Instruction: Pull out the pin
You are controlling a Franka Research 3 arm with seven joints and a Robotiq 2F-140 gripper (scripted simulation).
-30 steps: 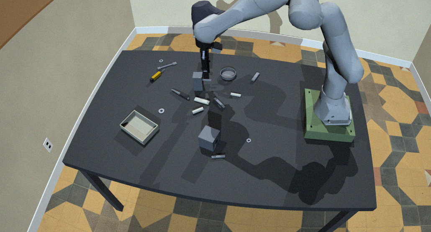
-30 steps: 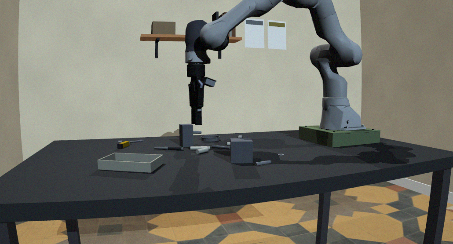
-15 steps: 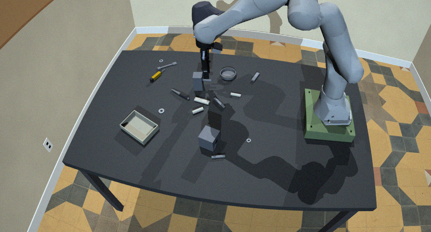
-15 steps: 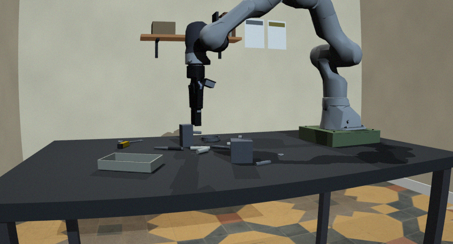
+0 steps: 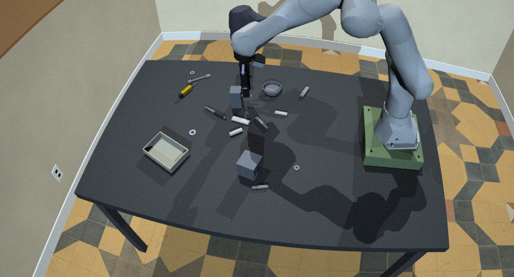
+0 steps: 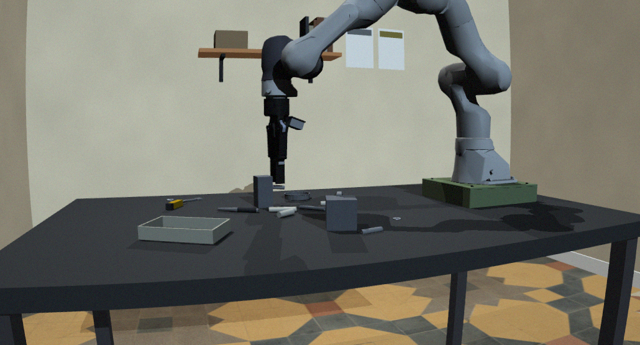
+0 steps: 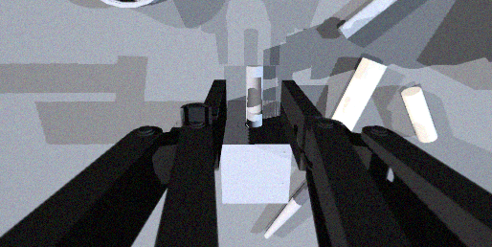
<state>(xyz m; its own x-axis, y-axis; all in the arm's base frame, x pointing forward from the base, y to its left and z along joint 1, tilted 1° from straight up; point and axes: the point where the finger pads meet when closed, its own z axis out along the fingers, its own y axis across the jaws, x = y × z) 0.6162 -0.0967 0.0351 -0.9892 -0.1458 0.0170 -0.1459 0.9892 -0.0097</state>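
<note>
My hand is 20 mm short of the pin and 40 mm above it. Also, from my hand: yellow-handled screwdriver (300 mm ahead, 50 mm to the right, 90 mm below); round dish (90 mm behind, 110 mm to the right, 90 mm below); tray (270 mm ahead, 320 mm to the left, 90 mm below).
</note>
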